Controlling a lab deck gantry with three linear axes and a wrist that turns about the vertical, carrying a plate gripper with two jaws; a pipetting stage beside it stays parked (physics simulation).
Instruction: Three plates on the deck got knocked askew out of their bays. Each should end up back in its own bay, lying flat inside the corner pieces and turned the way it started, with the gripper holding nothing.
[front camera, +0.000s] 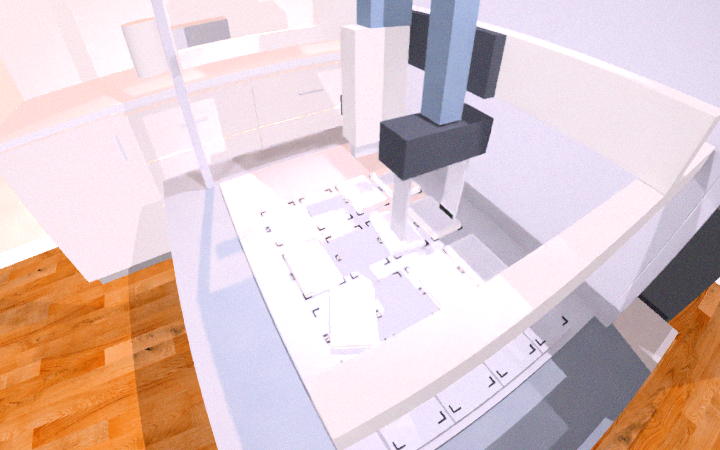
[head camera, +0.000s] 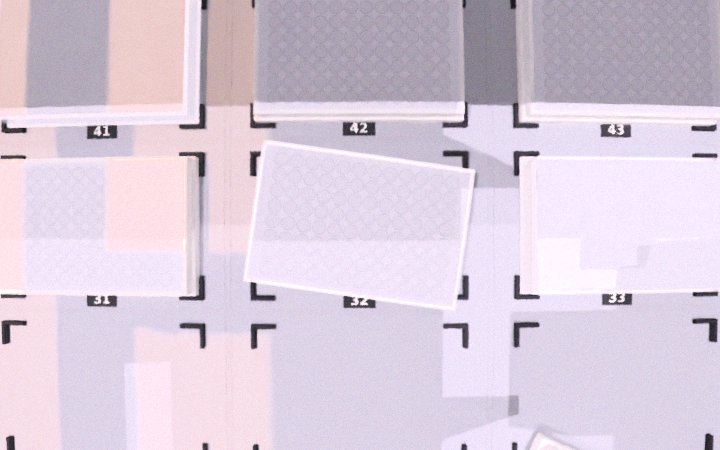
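Where they show: gripper, between the fingertips: (front camera: 423, 222); robot's base, origin of its link: (front camera: 261, 213).
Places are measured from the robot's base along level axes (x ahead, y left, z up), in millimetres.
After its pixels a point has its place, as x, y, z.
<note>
A plate (front camera: 382, 225) @(204, 233, 17) (head camera: 360, 225) @(229, 257, 17) with a grid of round wells lies skewed across bay 32, turned a little clockwise in the head view, its edges crossing the black corner pieces. Another plate (front camera: 353, 318) @(386, 55, 15) sits askew in the front part of the deck; a plate's corner (head camera: 554, 442) @(348, 123, 8) shows at the bottom edge of the head view. I cannot tell which plate is the third askew one. My gripper (front camera: 424, 224) @(358, 212, 161) is open, its two jaws pointing down above the deck around the bay 32 plate. The jaws do not show in the head view.
Plates in bays 41 (head camera: 148, 58) @(102, 358, 14), 42 (head camera: 358, 58) @(228, 355, 14) and 43 (head camera: 626, 58) @(390, 358, 14) lie behind; plates in bays 31 (head camera: 106, 212) @(77, 265, 14) and 33 (head camera: 626, 206) @(388, 268, 14) lie to the sides. Another plate (front camera: 313, 265) @(233, 45, 14) lies at the left of the deck. A pale wall (front camera: 424, 371) @(630, -36, 400) runs along the front.
</note>
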